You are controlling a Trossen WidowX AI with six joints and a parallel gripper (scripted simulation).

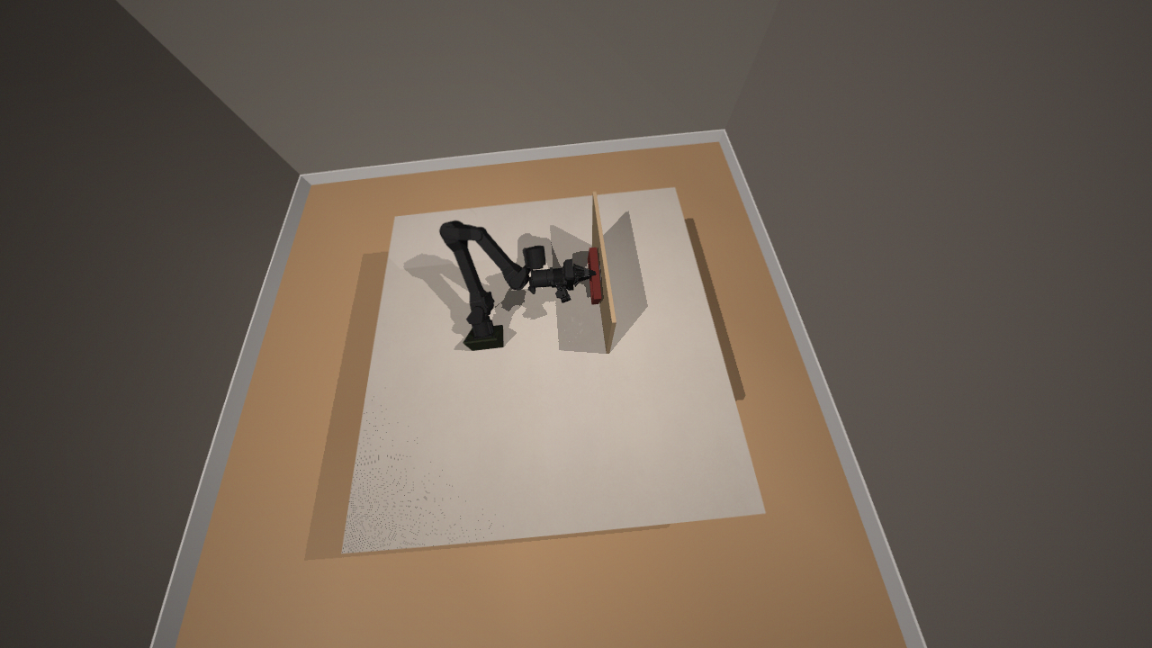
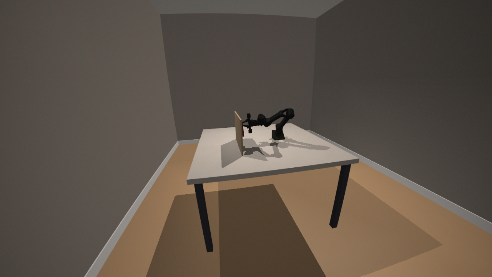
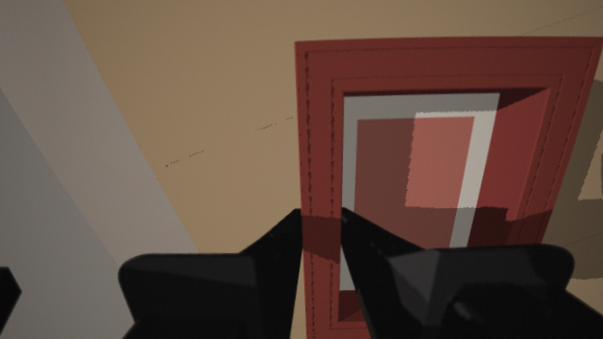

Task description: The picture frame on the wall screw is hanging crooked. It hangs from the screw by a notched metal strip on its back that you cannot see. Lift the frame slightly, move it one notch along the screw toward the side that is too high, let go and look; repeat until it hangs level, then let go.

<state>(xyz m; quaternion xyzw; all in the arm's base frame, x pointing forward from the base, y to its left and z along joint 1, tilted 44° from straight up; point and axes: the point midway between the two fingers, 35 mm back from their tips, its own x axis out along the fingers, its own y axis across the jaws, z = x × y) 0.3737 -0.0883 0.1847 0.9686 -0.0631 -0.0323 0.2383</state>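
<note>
Right now my gripper tip is 10 mm short of the red picture frame, 20 mm to the right of it and 50 mm above it. Also, from my gripper tip: tan wall panel 20 mm ahead, 20 mm to the left, 60 mm below.
</note>
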